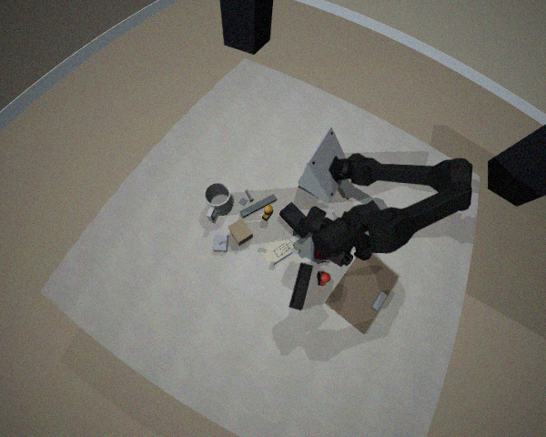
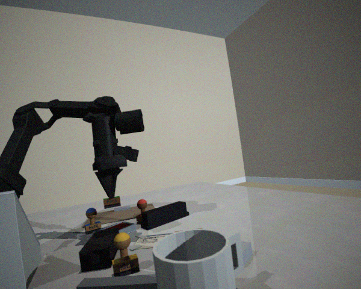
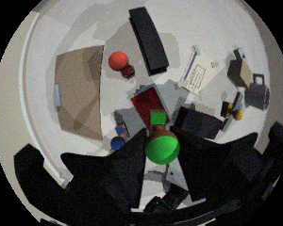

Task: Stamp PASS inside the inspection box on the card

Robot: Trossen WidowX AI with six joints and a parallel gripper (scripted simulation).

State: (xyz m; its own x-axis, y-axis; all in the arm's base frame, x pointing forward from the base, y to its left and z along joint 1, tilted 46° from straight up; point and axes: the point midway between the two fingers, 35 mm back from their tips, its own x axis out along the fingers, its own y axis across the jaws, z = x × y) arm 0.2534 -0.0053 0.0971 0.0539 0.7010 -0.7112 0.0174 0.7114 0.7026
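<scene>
My gripper tip is now 90 mm above the red ink pad. Also, from my gripper tip: red-knobbed stamp: 90 mm ahead, 70 mm below, 40 mm to the left; blue-knobbed stamp: 70 mm to the left, 70 mm below, 50 mm behind; green-knobbed stamp: right at my gripper tip.
</scene>
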